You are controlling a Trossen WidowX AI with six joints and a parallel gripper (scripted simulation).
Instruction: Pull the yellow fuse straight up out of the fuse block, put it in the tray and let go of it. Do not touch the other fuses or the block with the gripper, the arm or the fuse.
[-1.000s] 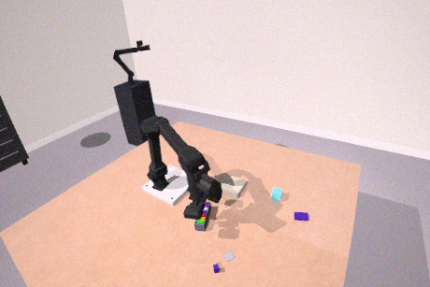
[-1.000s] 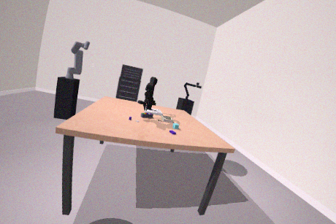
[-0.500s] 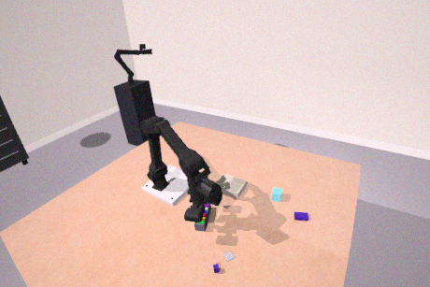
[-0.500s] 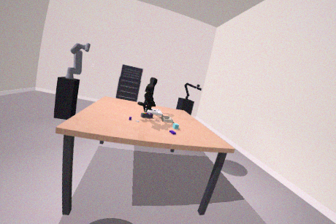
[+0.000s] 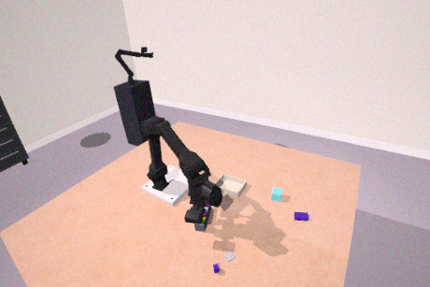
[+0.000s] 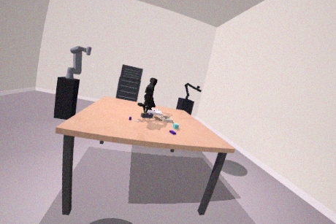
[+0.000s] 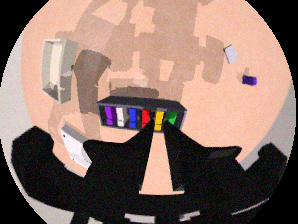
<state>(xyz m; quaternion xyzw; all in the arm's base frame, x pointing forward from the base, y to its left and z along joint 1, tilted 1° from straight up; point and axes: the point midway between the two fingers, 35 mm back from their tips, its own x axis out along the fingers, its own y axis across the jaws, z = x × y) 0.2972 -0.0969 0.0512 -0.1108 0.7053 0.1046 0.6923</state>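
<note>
Right now the yellow fuse is 20 mm below my gripper tip. From my gripper tip the other things lie so: small purple piece (150 mm ahead, 150 mm to the right, 30 mm below); small grey tile (160 mm ahead, 90 mm to the right, 40 mm below); cream tray (10 mm ahead, 250 mm to the left, 40 mm below).
</note>
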